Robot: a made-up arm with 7 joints.
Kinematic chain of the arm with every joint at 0, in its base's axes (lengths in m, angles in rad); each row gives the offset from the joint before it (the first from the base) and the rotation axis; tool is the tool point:
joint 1: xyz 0 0 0 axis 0 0.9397 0.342
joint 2: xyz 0 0 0 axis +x
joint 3: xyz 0 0 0 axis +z
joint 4: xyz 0.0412 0 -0.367 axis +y
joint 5: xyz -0.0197 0 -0.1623 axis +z
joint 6: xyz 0 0 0 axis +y
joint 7: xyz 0 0 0 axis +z
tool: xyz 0 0 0
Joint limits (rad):
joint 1: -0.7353..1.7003
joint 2: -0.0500..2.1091
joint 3: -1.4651..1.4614
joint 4: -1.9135..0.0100
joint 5: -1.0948..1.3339
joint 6: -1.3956..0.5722
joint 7: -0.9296..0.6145
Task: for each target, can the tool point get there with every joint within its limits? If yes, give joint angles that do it. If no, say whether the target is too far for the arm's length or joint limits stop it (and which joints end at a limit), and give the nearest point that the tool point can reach.
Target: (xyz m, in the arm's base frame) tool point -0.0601 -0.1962 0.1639
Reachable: no: joint limits stop it (at a limit: joint 1, joint 2, joint 3, joint 4) | nearest point -0.2283 -0.2965 -0.0990 | short by 0.328 m
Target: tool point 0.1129 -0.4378 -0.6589
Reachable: no: too far | nearest point 0.0882 -0.1885 -0.4587 | short by 0.321 m
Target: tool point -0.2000 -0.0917 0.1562
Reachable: no: joint limits stop it (at a limit: joint 1, joint 3, joint 4) | nearest point -0.3819 -0.0629 0.0073 | short by 0.237 m
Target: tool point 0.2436 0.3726 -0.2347
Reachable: yes | joints -0.2670 1.1045 -0.4974 -0.9604 -0.4709 -0.2091 0.1683
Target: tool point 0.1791 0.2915 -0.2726
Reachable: yes | joints -0.1010 1.1603 -0.7959 -1.5673 0.0315 -1.1522 0.3433
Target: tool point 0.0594 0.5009 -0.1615
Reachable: yes | joints 0.1139 1.2449 0.1485 -0.4679 0.8642 -1.1053 -0.1780
